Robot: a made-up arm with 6 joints.
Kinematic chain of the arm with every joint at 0, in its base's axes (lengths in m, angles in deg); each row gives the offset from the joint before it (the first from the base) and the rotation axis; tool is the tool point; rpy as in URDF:
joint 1: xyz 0 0 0.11 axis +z
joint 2: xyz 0 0 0 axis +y
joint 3: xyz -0.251 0 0.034 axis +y
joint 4: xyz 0.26 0 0.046 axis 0.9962 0 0.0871
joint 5: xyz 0 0 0 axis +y
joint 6: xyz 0.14 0 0.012 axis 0.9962 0 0.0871
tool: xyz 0 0 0 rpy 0 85 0
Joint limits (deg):
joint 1: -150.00..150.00
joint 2: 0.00..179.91
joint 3: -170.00..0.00
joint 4: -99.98..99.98
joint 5: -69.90..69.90
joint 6: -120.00..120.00
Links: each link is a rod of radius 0.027 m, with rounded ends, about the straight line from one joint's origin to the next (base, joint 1, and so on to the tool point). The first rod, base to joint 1, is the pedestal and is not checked.
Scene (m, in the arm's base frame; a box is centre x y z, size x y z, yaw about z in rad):
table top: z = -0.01
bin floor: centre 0.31 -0.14 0 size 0.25 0.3 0.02 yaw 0.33
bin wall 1: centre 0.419 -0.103 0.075 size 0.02 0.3 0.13 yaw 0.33
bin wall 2: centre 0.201 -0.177 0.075 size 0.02 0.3 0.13 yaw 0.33
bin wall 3: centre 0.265 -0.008 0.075 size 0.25 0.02 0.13 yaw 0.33
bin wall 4: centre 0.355 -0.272 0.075 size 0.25 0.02 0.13 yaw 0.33
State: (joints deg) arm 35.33 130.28 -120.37 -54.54 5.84 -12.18
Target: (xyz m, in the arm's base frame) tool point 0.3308 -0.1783 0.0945
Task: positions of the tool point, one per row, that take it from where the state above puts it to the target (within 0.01 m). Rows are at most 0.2 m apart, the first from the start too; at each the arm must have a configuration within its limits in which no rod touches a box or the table.
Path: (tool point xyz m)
1: 0.5199 0.1812 0.2628
2: 0.4988 0.0342 0.2613
3: 0.4315 -0.0904 0.2555
4: 0.3308 -0.1783 0.2456
5: 0.3383 -0.1804 0.1692
6: 0.3308 -0.1783 0.0945

